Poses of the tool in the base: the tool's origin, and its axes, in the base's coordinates. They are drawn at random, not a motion.
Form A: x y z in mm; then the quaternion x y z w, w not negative.
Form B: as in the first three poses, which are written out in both.
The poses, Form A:
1: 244, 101, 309, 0.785, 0.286, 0.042, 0.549
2: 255, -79, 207, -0.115, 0.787, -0.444, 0.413
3: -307, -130, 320, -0.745, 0.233, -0.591, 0.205
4: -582, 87, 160, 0.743, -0.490, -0.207, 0.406
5: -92, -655, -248, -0.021, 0.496, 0.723, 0.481
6: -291, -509, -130, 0.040, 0.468, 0.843, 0.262
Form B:
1: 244, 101, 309, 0.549, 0.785, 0.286, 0.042
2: 255, -79, 207, 0.413, -0.115, 0.787, -0.444
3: -307, -130, 320, 0.205, -0.745, 0.233, -0.591
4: -582, 87, 160, 0.406, 0.743, -0.490, -0.207
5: -92, -655, -248, 0.481, -0.021, 0.496, 0.723
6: -291, -509, -130, 0.262, 0.040, 0.468, 0.843
